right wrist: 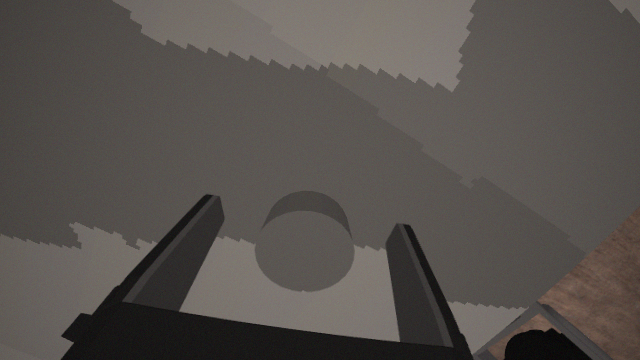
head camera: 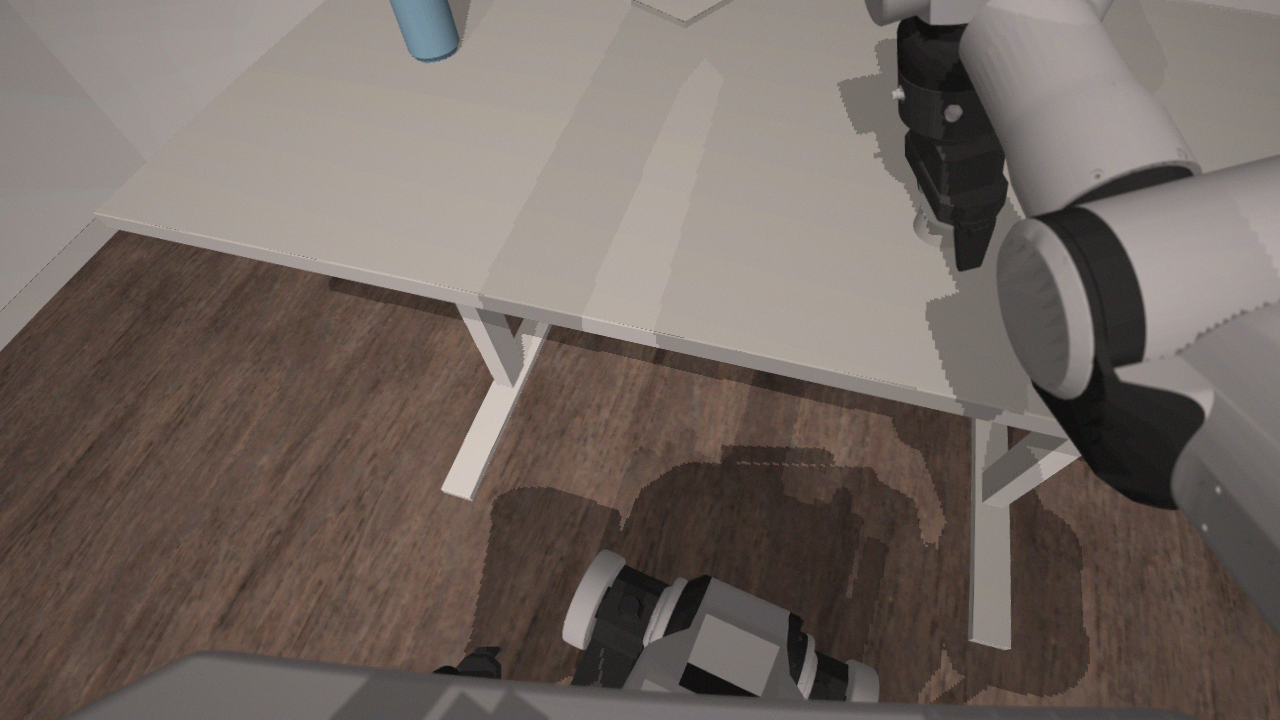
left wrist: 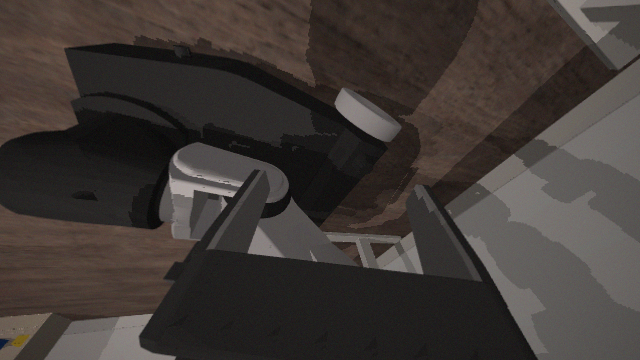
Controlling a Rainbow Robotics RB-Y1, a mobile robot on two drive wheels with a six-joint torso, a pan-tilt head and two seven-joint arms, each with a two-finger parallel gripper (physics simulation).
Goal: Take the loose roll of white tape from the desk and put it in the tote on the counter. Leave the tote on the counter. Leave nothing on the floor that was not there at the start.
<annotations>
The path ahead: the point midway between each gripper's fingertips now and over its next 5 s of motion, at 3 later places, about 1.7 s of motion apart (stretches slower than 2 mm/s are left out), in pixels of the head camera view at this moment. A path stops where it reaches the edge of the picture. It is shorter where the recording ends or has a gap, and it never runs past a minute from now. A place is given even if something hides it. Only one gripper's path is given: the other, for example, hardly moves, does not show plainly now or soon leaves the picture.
My right gripper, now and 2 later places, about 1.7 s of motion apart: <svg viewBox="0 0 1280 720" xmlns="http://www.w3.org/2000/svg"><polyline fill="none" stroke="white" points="947,225 947,223 1219,513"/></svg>
</annotations>
